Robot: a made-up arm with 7 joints.
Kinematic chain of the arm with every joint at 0, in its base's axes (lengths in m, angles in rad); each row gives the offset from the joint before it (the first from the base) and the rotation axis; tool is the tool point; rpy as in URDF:
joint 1: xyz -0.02 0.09 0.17 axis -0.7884 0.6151 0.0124
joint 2: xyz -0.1 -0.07 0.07 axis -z
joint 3: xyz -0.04 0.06 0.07 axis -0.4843 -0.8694 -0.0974
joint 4: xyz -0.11 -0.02 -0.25 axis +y
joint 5: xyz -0.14 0.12 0 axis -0.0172 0.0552 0.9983
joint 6: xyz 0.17 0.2 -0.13 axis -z
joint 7: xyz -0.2 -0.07 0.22 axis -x
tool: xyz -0.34 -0.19 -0.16 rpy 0 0 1.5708
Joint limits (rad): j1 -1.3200..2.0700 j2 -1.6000..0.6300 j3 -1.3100..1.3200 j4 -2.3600..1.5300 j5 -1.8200..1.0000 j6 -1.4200..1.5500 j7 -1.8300..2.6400
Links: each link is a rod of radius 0.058 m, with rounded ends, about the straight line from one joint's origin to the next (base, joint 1, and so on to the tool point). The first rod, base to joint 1, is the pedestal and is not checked.
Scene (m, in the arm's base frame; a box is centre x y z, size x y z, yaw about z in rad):
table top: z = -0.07
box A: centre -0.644 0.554 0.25 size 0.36 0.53 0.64 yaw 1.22
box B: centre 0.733 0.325 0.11 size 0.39 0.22 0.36 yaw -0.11
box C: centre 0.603 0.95 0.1 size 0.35 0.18 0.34 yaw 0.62
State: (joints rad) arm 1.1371 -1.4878 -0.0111 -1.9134 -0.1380 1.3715 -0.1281
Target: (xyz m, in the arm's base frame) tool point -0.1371 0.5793 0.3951
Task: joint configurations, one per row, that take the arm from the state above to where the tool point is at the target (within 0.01 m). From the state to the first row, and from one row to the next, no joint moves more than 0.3 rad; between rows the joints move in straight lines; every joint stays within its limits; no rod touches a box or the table.
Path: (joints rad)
1: 1.1629 -1.5072 0.0336 -1.9035 -0.3408 1.4310 -0.0173
2: 1.1887 -1.5265 0.0783 -1.8937 -0.5436 1.4905 0.0935
3: 1.2145 -1.5459 0.1230 -1.8838 -0.7463 1.5500 0.2043
4: 1.1661 -1.4645 -0.0238 -1.6651 -0.9376 1.5500 -0.0441
5: 1.1176 -1.3831 -0.1706 -1.4464 -1.1289 1.5500 -0.2925
6: 1.0692 -1.3018 -0.3174 -1.2277 -1.3202 1.5500 -0.5409

